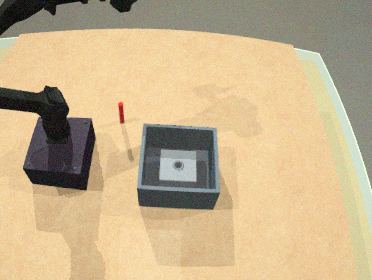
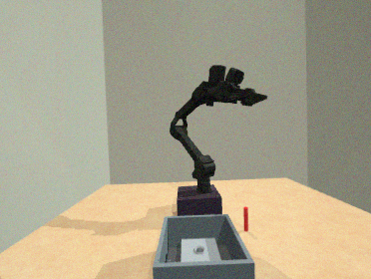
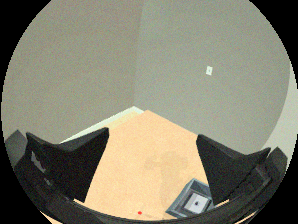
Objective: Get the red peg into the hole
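Right now the red peg is 5 cm behind my gripper tip, 3 cm to the right of it and 41 cm below it. Round my gripper tip: pale plate: 11 cm ahead, 22 cm to the right, 41 cm below; then grey-blue box: 11 cm ahead, 22 cm to the right, 43 cm below.
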